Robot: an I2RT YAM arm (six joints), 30 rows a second.
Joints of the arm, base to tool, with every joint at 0 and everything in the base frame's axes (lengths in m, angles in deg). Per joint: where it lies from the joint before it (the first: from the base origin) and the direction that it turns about. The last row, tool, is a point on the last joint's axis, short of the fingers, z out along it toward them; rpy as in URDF.
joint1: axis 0 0 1 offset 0 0 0.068
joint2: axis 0 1 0 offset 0.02 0.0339 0.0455
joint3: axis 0 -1 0 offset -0.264 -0.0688 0
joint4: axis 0 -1 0 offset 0.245 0.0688 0.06
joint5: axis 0 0 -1 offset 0.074 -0.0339 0.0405
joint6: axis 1 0 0 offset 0.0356 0 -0.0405
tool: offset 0 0 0 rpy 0 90 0
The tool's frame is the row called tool.
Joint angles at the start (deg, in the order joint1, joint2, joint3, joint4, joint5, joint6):
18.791 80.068 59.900 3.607 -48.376 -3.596
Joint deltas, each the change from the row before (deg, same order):
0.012 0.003 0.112 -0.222 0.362 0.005
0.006 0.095 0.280 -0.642 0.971 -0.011
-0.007 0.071 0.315 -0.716 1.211 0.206
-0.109 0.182 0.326 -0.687 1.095 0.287
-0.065 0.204 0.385 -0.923 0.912 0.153
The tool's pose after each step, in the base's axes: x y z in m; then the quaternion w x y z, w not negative. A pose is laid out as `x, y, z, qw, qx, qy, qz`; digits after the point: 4 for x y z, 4 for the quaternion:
0.2934, 0.1278, 0.3178, 0.4975, -0.3806, 0.6716, 0.3957
0.2941, 0.1277, 0.3178, 0.4973, -0.3759, 0.6776, 0.3903
0.2950, 0.1274, 0.3180, 0.4969, -0.3687, 0.6851, 0.3843
0.2964, 0.1267, 0.3177, 0.4958, -0.3609, 0.6931, 0.3789
0.2976, 0.1263, 0.3173, 0.4931, -0.3545, 0.7008, 0.3743

